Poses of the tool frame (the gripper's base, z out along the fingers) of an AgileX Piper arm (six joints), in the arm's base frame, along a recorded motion.
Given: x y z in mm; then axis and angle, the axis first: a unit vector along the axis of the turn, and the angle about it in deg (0 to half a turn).
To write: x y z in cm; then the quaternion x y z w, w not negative. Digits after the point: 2 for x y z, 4 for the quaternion.
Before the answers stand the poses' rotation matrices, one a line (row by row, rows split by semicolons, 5 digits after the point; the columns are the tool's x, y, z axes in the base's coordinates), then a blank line. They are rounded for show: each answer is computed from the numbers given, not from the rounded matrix.
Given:
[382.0 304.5 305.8 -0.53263 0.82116 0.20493 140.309]
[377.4 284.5 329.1 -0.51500 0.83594 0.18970 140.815]
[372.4 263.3 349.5 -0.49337 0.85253 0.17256 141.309]
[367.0 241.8 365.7 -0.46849 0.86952 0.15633 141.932]
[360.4 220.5 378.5 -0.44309 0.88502 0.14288 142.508]
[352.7 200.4 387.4 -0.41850 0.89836 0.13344 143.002]
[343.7 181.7 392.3 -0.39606 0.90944 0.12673 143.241]
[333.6 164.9 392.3 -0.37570 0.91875 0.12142 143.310]
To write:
-0.26750 -0.90482 0.33129; -0.64306 0.42369 0.63794; -0.71758 -0.04239 -0.69519
-0.30431 -0.88405 0.35475; -0.64434 0.46532 0.60688; -0.70159 -0.04390 -0.71123
-0.34712 -0.85679 0.38135; -0.64104 0.51357 0.57035; -0.68452 -0.04648 -0.72751
-0.39500 -0.82447 0.40525; -0.63169 0.56404 0.53182; -0.66705 -0.04592 -0.74360
-0.44134 -0.79025 0.42513; -0.61632 0.61129 0.49647; -0.65221 -0.04290 -0.75683
-0.48364 -0.75653 0.44018; -0.59593 0.65295 0.46747; -0.64107 -0.03623 -0.76663
-0.51862 -0.72460 0.45385; -0.57292 0.68854 0.44461; -0.63466 -0.02943 -0.77223
-0.54754 -0.69451 0.46674; -0.54942 0.71910 0.42548; -0.63114 -0.02347 -0.77532

[38.20 30.45 30.58 -0.5010 0.7724 0.1928 0.3395]
[37.74 28.45 32.91 -0.4852 0.7875 0.1787 0.3353]
[37.24 26.33 34.95 -0.4655 0.8044 0.1628 0.3313]
[36.70 24.18 36.57 -0.4429 0.8220 0.1478 0.3261]
[36.04 22.05 37.85 -0.4196 0.8381 0.1353 0.3214]
[35.27 20.04 38.74 -0.3969 0.8519 0.1265 0.3173]
[34.37 18.17 39.23 -0.3759 0.8630 0.1203 0.3153]
[33.36 16.49 39.23 -0.3566 0.8721 0.1152 0.3147]

